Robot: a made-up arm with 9 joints.
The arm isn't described. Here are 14 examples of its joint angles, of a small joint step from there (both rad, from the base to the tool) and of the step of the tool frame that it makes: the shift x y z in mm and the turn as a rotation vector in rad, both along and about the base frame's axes.
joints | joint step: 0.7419 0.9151 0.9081 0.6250 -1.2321 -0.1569 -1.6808 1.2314 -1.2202 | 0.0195 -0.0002 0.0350 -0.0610 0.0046 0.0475 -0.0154 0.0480 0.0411
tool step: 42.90 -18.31 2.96 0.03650 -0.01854 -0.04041
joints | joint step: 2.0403 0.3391 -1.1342 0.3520 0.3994 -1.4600 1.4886 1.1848 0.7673 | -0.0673 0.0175 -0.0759 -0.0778 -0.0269 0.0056 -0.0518 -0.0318 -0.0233
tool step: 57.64 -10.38 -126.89 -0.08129 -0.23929 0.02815
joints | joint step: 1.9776 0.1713 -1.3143 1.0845 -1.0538 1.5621 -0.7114 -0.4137 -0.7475 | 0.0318 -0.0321 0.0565 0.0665 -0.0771 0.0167 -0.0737 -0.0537 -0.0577
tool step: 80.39 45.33 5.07 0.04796 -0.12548 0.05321
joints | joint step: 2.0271 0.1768 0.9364 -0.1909 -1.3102 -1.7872 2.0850 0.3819 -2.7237 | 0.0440 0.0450 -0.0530 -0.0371 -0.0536 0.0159 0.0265 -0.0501 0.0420
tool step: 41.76 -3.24 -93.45 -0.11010 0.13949 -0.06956
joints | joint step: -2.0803 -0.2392 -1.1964 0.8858 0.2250 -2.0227 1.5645 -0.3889 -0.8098 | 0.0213 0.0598 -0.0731 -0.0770 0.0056 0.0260 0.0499 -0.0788 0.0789
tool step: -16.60 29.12 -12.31 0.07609 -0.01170 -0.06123
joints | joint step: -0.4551 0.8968 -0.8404 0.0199 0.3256 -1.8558 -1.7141 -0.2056 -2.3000 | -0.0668 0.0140 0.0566 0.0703 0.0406 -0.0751 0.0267 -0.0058 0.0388
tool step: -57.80 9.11 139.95 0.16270 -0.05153 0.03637
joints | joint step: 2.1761 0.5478 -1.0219 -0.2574 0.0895 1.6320 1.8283 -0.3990 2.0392 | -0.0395 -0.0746 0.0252 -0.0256 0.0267 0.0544 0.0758 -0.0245 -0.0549
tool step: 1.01 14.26 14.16 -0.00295 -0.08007 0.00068
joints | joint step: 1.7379 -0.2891 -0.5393 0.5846 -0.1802 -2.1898 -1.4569 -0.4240 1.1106 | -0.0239 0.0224 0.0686 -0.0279 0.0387 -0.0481 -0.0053 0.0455 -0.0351
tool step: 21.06 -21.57 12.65 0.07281 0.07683 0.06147
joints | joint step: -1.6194 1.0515 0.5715 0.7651 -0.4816 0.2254 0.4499 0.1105 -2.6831 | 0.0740 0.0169 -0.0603 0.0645 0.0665 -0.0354 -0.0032 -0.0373 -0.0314
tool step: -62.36 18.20 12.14 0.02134 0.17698 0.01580
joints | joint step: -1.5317 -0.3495 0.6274 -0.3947 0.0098 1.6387 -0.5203 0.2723 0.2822 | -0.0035 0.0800 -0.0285 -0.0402 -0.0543 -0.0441 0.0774 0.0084 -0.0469
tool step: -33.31 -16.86 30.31 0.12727 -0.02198 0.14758
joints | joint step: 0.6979 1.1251 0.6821 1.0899 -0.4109 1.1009 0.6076 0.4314 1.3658 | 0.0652 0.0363 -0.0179 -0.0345 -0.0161 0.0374 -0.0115 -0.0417 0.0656
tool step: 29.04 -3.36 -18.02 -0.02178 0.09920 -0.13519
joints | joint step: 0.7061 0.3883 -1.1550 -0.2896 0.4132 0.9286 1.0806 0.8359 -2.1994 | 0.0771 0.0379 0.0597 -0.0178 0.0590 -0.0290 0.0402 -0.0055 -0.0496
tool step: 41.45 -35.52 43.92 0.13735 0.16297 0.01364
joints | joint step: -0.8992 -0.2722 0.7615 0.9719 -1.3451 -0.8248 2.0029 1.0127 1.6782 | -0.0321 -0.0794 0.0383 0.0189 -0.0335 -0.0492 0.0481 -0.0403 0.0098
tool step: 23.24 -7.78 -65.17 -0.11572 0.03895 -0.00852
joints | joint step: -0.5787 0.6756 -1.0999 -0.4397 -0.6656 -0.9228 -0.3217 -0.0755 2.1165 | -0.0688 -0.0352 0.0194 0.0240 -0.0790 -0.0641 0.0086 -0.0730 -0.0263
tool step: 18.73 6.24 7.24 -0.10412 -0.11115 -0.02670
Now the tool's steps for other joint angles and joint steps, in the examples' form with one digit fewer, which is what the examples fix.
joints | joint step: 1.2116 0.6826 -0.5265 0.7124 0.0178 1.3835 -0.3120 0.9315 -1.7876 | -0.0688 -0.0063 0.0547 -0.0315 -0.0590 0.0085 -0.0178 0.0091 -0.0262
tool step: -5.6 23.7 -73.9 0.0038 -0.1648 -0.0472
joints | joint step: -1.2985 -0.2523 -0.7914 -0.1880 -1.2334 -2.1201 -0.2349 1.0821 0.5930 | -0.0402 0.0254 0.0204 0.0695 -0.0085 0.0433 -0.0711 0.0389 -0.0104
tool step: 12.0 -14.2 3.5 0.0030 -0.0570 0.0653
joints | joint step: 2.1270 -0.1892 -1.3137 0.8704 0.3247 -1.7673 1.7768 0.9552 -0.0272 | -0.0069 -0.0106 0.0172 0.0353 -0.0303 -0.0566 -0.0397 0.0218 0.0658
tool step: 10.5 17.1 22.5 0.0333 0.0181 -0.0551
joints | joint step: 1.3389 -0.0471 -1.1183 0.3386 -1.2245 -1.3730 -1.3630 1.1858 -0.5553 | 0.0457 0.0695 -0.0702 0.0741 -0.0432 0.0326 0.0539 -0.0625 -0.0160
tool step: 54.6 39.9 10.3 -0.0739 0.1137 -0.0752
